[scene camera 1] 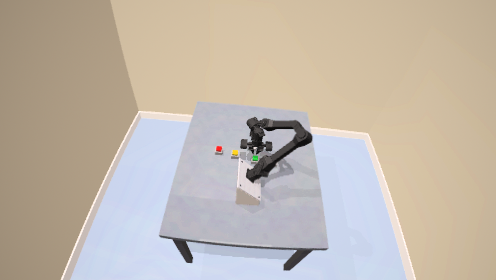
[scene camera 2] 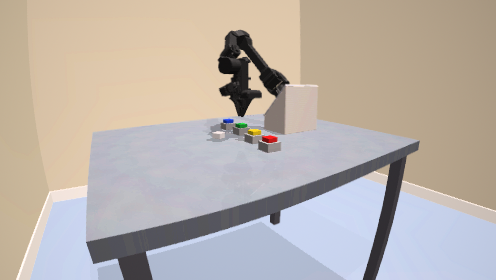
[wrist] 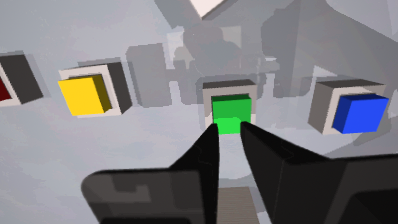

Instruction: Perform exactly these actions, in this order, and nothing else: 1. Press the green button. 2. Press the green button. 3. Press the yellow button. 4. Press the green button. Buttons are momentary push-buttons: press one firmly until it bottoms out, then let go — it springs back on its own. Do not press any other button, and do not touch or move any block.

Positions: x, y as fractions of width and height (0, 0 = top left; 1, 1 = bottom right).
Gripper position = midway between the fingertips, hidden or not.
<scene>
In view: my gripper (scene camera 2: 0.48, 0.42), a yellow button (wrist: 0.22, 0.43), a blue button (wrist: 0.90, 0.51) and a green button (wrist: 0.57, 0.50).
My gripper also shows in the wrist view (wrist: 0.57, 0.57).
</scene>
